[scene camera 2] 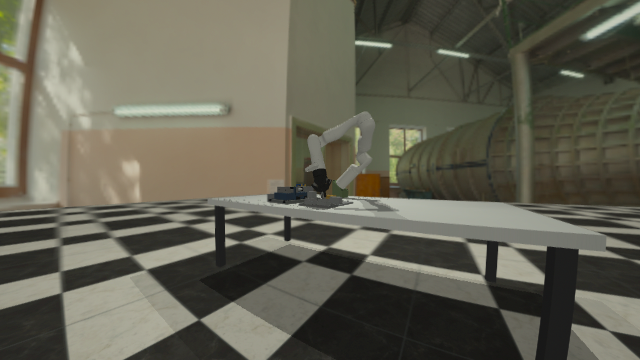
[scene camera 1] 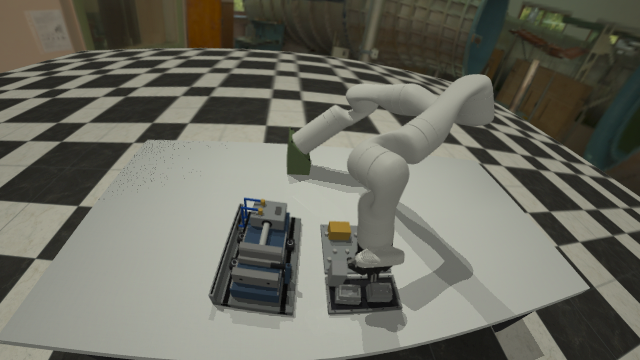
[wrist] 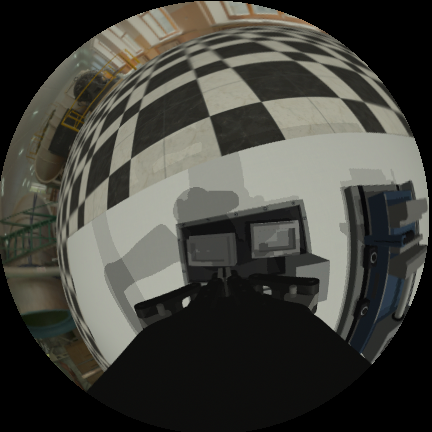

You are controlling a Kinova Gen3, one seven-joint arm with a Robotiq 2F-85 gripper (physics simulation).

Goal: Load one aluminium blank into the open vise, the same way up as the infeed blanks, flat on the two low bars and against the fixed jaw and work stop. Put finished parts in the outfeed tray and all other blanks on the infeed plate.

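Places are measured from the arm's base along level axes (x right, y ahead, z up), in metres.
Pixels of known places: gripper, fingertip midpoint: (scene camera 2: 324, 198) (scene camera 1: 372, 279) (wrist: 224, 274); arm's base, origin of the base link: (scene camera 2: 340, 185) (scene camera 1: 299, 144).
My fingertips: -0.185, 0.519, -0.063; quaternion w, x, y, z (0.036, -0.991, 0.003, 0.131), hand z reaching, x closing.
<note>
For each thing: its top centre in the pictures, then the offset to it from my fingertips, as dx, dy, dz. "spot": a spot on its surface instead.
- vise, middle of its top: (scene camera 1: 260, 236) (scene camera 2: 294, 186) +0.281, -0.079, +0.061
- grey block, middle of its top: (wrist: 312, 284) (scene camera 1: 339, 267) +0.092, -0.015, +0.035
- infeed plate, middle of its top: (scene camera 1: 354, 247) +0.019, -0.123, -0.030
- left part, middle of its top: (wrist: 277, 239) (scene camera 1: 350, 290) (scene camera 2: 310, 197) +0.065, +0.032, +0.003
- right part, middle of its top: (wrist: 206, 251) (scene camera 1: 382, 288) (scene camera 2: 323, 198) -0.018, +0.031, +0.003
- orange block, middle of its top: (scene camera 1: 340, 226) +0.064, -0.171, +0.006
- blue-handled unit, surface spot: (scene camera 1: 253, 205) spot: +0.312, -0.184, +0.058
The vise (scene camera 1: 264, 251) (wrist: 395, 234) stands on the left of the table in scene camera 1, its jaws apart with no blank visible between them. A grey block (scene camera 1: 337, 269) (wrist: 311, 272), apparently an aluminium blank, stands at the near left of the infeed plate (scene camera 1: 341, 244). Two grey pocketed parts sit side by side in the dark outfeed tray (scene camera 1: 363, 300) (wrist: 243, 236): the left part (scene camera 1: 348, 294) (wrist: 275, 239) and the right part (scene camera 1: 379, 291) (wrist: 211, 250). My gripper (scene camera 1: 374, 278) (wrist: 224, 274) is shut and empty, its tips low by the right part's plate-side edge; contact is unclear.
An orange block (scene camera 1: 339, 230) sits at the far left of the infeed plate. The arm hides the plate's right part. A blue-handled unit (scene camera 1: 252, 205) is at the vise's far end. A green bracket (scene camera 1: 298, 161) stands at the back. The tray lies near the table's front edge.
</note>
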